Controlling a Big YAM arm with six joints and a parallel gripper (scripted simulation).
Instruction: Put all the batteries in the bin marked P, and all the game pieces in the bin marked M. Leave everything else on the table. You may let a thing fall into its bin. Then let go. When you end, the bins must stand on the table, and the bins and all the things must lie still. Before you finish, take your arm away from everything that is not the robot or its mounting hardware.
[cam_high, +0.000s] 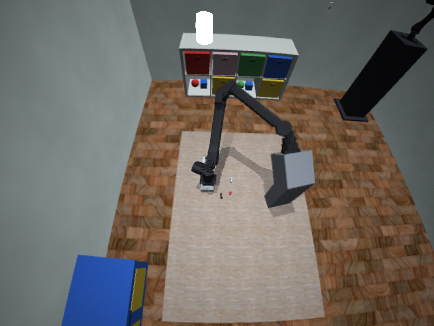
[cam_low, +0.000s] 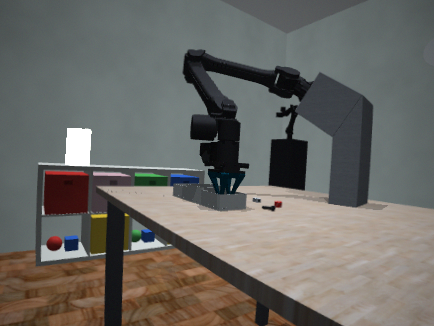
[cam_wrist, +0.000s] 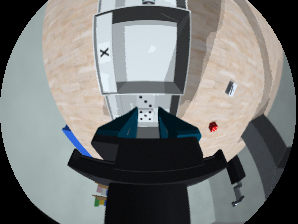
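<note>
The white piece is 1 cm below my hand. Round my hand: green piece (17 cm to the right, 1 cm below); then black object (9 cm behind, 8 cm to the left, 2 cm below); then red game piece (15 cm behind, 5 cm to the left, 2 cm below).
</note>
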